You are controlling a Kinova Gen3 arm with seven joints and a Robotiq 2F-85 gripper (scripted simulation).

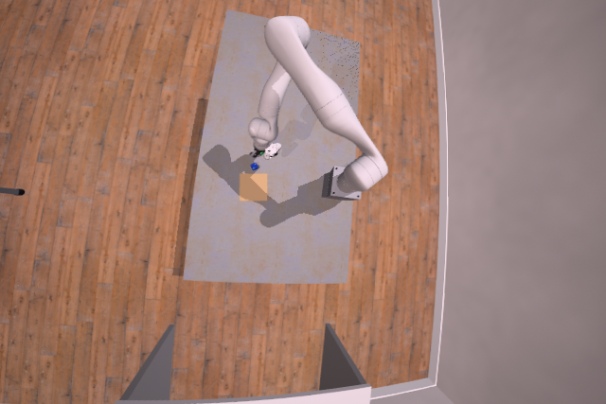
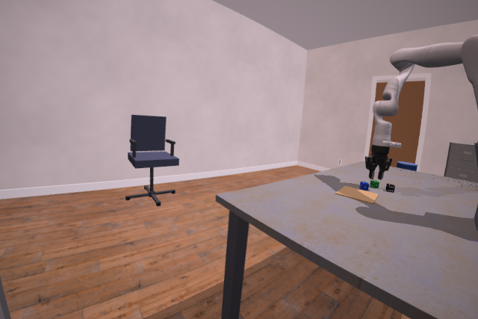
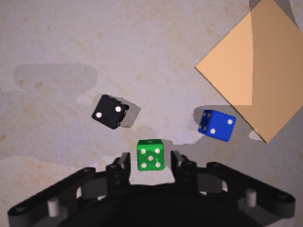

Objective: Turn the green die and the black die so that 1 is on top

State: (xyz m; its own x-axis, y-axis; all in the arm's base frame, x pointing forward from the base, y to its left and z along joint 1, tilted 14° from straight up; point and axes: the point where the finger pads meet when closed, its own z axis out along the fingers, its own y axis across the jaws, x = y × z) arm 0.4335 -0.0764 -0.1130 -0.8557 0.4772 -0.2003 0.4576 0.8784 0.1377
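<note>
The green die lies 4 cm below my hand. Round my hand: black die (7 cm behind, 1 cm to the right, 4 cm below); then blue die (1 cm ahead, 9 cm to the left, 4 cm below); then tan mat (1 cm behind, 19 cm to the left, 5 cm below).
</note>
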